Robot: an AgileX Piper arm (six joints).
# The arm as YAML. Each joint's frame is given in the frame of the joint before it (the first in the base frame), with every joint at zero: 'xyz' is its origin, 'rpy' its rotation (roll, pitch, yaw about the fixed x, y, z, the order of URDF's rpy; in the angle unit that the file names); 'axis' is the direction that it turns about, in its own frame. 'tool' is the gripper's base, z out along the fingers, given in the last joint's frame.
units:
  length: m
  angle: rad
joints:
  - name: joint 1
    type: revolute
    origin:
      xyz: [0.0, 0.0, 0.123]
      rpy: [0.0, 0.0, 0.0]
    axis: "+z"
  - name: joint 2
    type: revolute
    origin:
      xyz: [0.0, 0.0, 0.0]
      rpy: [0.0, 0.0, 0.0]
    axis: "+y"
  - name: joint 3
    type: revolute
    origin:
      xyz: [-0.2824, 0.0, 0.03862]
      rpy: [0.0, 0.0, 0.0]
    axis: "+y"
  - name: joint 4
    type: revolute
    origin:
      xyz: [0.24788, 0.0, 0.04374]
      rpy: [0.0, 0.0, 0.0]
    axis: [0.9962, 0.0, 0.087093]
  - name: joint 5
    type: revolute
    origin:
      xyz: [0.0, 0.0, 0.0]
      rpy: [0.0, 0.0, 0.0]
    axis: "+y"
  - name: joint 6
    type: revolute
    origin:
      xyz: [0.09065, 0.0, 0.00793]
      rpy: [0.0, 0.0, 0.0]
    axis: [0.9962, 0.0, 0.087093]
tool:
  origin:
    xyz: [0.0, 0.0, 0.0]
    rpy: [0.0, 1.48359, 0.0]
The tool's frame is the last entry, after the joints.
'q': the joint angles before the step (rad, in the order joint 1, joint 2, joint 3, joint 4, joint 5, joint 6). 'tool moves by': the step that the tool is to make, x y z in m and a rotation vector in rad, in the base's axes. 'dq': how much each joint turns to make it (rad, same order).
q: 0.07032 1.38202 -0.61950 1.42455 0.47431 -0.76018
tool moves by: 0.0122 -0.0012 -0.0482 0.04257 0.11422 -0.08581
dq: 0.00007 0.17647 0.04162 0.31224 -0.02422 -0.24078
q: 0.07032 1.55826 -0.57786 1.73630 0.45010 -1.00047
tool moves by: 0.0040 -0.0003 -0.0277 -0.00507 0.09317 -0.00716
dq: -0.00132 0.10596 0.00019 0.03259 0.00010 -0.03001
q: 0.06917 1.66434 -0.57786 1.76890 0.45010 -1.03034
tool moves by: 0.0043 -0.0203 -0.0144 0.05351 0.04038 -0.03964
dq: -0.09927 0.06682 -0.00011 -0.00147 0.08103 -0.02479
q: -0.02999 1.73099 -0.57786 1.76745 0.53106 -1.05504
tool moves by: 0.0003 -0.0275 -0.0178 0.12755 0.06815 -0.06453
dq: -0.14255 0.09086 -0.00014 -0.03885 0.14154 0.02706
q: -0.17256 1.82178 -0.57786 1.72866 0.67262 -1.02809
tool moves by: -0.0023 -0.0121 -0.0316 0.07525 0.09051 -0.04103
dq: -0.06235 0.13677 -0.00197 0.02294 0.06364 -0.03161
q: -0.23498 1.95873 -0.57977 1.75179 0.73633 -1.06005
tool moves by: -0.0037 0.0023 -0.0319 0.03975 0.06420 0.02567
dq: -0.00327 0.13770 -0.01008 0.02889 0.03954 -0.07162
